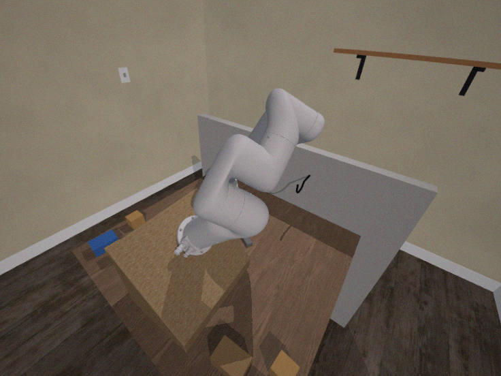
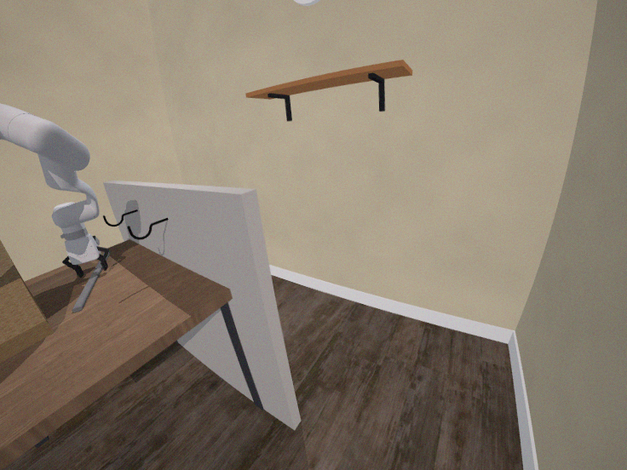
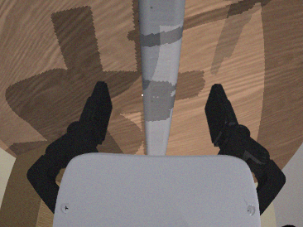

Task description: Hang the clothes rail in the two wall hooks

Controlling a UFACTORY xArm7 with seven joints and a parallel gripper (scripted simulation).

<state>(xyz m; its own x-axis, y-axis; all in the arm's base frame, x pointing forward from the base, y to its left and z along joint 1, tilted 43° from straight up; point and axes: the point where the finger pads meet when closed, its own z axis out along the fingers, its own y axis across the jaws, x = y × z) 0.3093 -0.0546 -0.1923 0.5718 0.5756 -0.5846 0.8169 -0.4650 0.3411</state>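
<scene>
Now: the grey clothes rail 20 mm below my hand. From my hand the other things lie so: white wall panel (250 mm ahead, 180 mm to the right, 240 mm below).
</scene>
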